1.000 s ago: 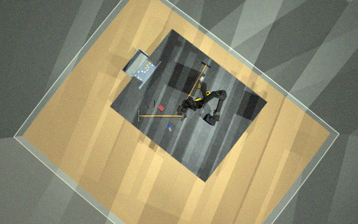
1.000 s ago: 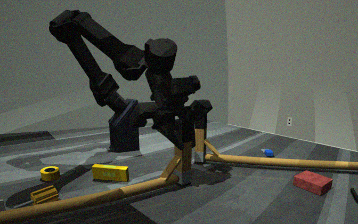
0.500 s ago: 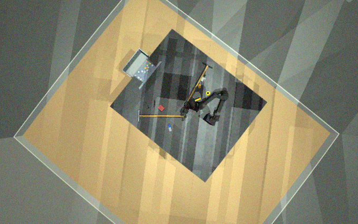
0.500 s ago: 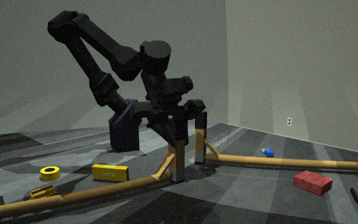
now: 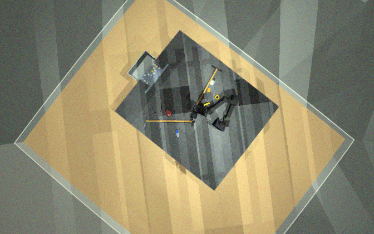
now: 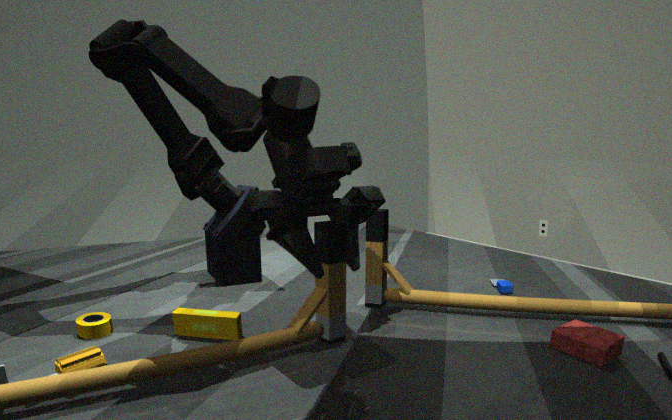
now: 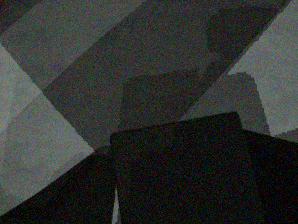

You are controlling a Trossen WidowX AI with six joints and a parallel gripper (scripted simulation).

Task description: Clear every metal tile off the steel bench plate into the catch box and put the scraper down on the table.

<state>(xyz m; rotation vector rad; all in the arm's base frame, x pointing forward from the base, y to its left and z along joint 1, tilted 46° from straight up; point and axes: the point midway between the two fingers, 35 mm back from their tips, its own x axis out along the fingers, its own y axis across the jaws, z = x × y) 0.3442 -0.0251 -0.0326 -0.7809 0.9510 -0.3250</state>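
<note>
My gripper tip is 20 mm past the yellow-handled screwdriver, 300 mm to the left of it and 70 mm above it. Round my gripper tip: scraper 10 mm ahead, 280 mm to the right, 30 mm below; red block 220 mm ahead, 210 mm to the left, 80 mm below; yellow level 90 mm behind, 140 mm to the right, 70 mm below.
</note>
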